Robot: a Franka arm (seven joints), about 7 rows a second.
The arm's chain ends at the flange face. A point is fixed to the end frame.
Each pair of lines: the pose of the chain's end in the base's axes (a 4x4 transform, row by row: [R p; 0 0 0 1], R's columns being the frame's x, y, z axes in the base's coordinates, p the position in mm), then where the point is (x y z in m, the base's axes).
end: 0.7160 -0.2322 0.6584 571.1; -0.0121 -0.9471 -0.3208 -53.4; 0.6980 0.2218 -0.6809 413.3; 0 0 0 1
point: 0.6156 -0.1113 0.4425
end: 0.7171 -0.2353 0.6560 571.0; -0.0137 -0.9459 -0.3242 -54.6; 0.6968 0.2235 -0.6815 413.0; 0 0 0 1
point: 0.6154 -0.1126 0.4422
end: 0.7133 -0.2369 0.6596 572.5; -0.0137 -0.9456 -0.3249 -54.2; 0.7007 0.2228 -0.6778 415.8; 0 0 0 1
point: 0.6167 -0.1122 0.4453
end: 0.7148 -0.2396 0.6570 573.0; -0.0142 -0.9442 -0.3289 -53.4; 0.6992 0.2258 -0.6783 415.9; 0 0 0 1
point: 0.6171 -0.1115 0.4455
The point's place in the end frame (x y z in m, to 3 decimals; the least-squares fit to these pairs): 0.053 0.051 0.028
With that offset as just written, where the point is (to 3 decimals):
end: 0.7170 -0.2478 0.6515 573.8; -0.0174 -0.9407 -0.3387 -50.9; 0.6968 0.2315 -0.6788 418.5; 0 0 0 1
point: 0.617 -0.109 0.448
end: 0.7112 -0.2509 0.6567 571.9; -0.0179 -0.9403 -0.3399 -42.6; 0.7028 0.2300 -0.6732 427.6; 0 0 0 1
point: 0.615 -0.101 0.458
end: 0.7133 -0.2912 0.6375 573.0; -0.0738 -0.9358 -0.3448 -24.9; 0.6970 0.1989 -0.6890 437.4; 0 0 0 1
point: 0.614 -0.086 0.465
